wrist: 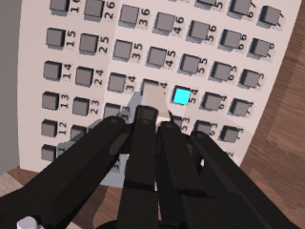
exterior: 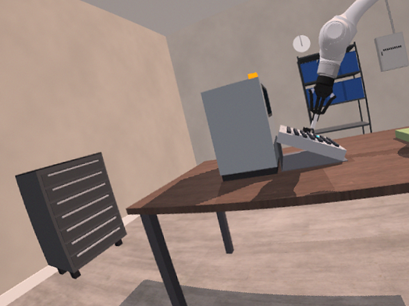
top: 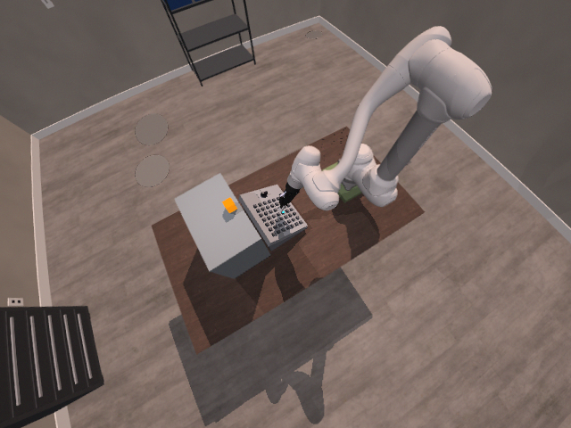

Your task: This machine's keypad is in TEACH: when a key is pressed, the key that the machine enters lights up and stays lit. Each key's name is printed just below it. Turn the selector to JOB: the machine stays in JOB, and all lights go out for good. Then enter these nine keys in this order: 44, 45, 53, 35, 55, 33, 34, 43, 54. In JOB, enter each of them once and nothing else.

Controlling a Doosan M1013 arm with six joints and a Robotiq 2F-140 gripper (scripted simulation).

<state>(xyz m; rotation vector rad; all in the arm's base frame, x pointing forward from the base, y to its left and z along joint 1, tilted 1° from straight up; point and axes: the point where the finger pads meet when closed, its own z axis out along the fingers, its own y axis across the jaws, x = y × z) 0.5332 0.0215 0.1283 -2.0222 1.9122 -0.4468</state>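
Now: hand 16 cm to the left of the black selector knob, 5 cm above it and 4 cm short of it. Also, from my hand: key 44 (6 cm below, 3 cm ahead); sloped keypad (10 cm below, 6 cm ahead, 4 cm to the right).
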